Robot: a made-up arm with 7 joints.
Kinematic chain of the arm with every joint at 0, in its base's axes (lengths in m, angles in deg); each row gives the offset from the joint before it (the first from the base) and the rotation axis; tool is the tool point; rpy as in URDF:
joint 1: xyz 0.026 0.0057 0.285 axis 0 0.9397 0.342
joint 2: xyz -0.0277 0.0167 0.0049 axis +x
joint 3: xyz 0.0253 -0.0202 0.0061 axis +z
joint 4: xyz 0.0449 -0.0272 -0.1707 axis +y
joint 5: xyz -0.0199 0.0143 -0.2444 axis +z
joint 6: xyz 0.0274 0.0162 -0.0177 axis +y
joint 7: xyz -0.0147 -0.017 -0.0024 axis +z
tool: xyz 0.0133 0.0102 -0.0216 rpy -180 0 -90
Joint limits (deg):
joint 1: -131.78..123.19
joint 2: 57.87..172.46
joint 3: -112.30..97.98
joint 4: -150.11..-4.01
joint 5: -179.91..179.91
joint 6: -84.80..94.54
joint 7: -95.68..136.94
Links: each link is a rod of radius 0.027 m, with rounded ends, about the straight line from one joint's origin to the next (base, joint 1, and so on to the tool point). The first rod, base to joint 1, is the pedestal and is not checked.
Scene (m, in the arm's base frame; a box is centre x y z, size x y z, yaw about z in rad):
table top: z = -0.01
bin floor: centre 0.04 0.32 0 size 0.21 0.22 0.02 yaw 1.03
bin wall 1: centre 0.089 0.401 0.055 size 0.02 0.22 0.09 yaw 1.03
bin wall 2: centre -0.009 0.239 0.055 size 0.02 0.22 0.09 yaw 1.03
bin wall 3: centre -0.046 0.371 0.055 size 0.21 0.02 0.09 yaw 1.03
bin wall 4: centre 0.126 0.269 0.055 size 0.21 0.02 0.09 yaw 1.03
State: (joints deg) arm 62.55 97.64 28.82 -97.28 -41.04 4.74 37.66
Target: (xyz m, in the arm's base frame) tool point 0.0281 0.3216 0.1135
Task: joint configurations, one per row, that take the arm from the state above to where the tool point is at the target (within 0.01 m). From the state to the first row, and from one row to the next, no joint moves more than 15 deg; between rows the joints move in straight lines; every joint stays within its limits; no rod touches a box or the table.
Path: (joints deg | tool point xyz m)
1: 61.11 97.36 42.65 -95.72 -44.82 11.82 34.44 | 0.2827 0.2342 0.2199
2: 59.67 97.07 56.48 -94.15 -48.60 18.91 31.22 | 0.2981 0.2266 0.3036
3: 58.22 96.79 70.32 -92.59 -52.38 25.99 28.00 | 0.2906 0.2152 0.3876
4: 56.78 96.51 84.15 -91.02 -56.16 33.08 24.78 | 0.2609 0.2017 0.4658
5: 55.34 96.23 97.98 -89.46 -59.94 40.16 21.56 | 0.2112 0.1876 0.5324
6: 63.18 90.59 85.61 -90.26 -56.02 34.17 25.07 | 0.2441 0.2393 0.4468
7: 71.02 84.96 73.23 -91.05 -52.11 28.17 28.59 | 0.2392 0.2862 0.3505
8: 78.85 79.33 60.86 -91.85 -48.20 22.18 32.10 | 0.1968 0.3198 0.2557
9: 86.69 73.69 48.48 -92.64 -44.29 16.18 35.62 | 0.1229 0.3332 0.1737
10: 94.53 68.06 36.11 -93.44 -40.38 10.19 39.13 | 0.0281 0.3216 0.1135

